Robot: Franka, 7 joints.
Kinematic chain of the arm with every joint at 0, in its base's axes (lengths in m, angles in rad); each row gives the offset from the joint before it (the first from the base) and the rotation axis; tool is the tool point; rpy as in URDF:
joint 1: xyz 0 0 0.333 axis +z
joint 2: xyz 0 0 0 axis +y
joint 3: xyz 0 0 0.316 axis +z
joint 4: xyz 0.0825 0 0 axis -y
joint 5: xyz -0.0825 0 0.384 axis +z
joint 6: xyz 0 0 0 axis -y
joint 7: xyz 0.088 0 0 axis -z
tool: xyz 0 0 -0.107 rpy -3.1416 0 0
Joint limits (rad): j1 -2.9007..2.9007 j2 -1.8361..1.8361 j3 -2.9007..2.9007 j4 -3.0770..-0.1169 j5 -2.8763..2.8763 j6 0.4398..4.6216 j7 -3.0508..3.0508
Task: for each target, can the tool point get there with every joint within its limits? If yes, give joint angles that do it. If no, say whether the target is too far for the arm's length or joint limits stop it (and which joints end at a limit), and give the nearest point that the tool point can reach.
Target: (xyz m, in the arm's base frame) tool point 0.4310 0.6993 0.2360
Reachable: yes | joints -2.4067 -1.4736 -2.1310 -0.8110 0.2196 3.4039 2.0350
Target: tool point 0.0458 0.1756 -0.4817
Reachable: no: joint limits stop it (at a limit: joint 2) | nearest point 0.0508 0.1948 -0.3544 | short by 0.129 m
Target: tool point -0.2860 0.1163 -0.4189
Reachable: no: joint limits stop it (at a limit: joint 2) | nearest point -0.2837 0.1153 -0.3603 | short by 0.059 m
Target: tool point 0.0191 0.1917 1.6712
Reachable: no: too far | nearest point 0.0121 0.1216 1.1821 | short by 0.494 m
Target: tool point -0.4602 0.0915 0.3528
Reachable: yes | joints -1.3937 -0.6111 -2.1643 -2.2756 1.5110 0.9874 1.3885
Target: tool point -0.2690 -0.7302 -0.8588
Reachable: no: too far | nearest point -0.1775 -0.4819 -0.3083 | short by 0.611 m
